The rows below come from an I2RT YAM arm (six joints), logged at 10 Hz.
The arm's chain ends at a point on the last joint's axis. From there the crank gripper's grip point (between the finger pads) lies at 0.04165 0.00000 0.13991 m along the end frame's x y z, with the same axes.
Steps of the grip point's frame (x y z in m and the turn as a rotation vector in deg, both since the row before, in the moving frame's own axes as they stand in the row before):
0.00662 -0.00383 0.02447 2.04 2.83 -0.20
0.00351 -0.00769 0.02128 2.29 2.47 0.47
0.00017 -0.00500 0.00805 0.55 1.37 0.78
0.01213 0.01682 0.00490 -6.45 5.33 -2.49
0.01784 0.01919 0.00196 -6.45 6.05 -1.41
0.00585 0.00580 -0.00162 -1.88 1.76 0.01
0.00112 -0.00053 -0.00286 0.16 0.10 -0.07
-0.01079 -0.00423 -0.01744 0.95 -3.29 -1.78
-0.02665 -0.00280 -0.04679 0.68 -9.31 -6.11
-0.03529 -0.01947 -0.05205 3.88 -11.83 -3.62
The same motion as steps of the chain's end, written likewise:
-0.00023 0.00127 0.02679 2.04 2.83 -0.20
-0.00250 -0.00250 0.02331 2.29 2.47 0.47
-0.00317 -0.00425 0.00909 0.55 1.37 0.78
-0.00096 0.00343 0.01015 -6.45 5.33 -2.49
0.00318 0.00495 0.00795 -6.45 6.05 -1.41
0.00157 0.00122 -0.00020 -1.88 1.76 0.01
0.00088 -0.00009 -0.00279 0.16 0.10 -0.07
-0.00264 -0.00072 -0.01957 0.95 -3.29 -1.78
-0.00319 0.00210 -0.05164 0.68 -9.31 -6.11
-0.00538 -0.00809 -0.05720 3.88 -11.83 -3.62

